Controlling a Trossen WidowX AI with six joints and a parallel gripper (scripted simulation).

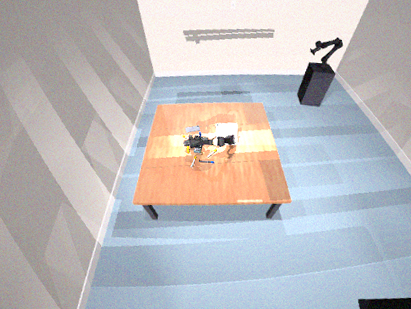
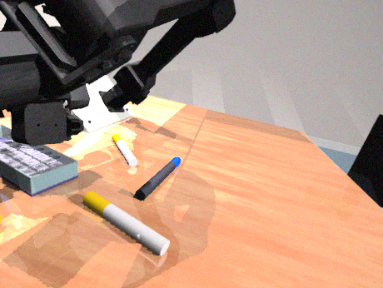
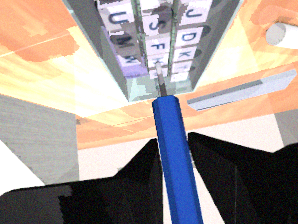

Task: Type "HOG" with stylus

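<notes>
Right now the yellow marker is 110 mm ahead of my gripper tip, 90 mm to the left of it and 60 mm below it. Also, from my gripper tip: blue stylus 10 mm below.
</notes>
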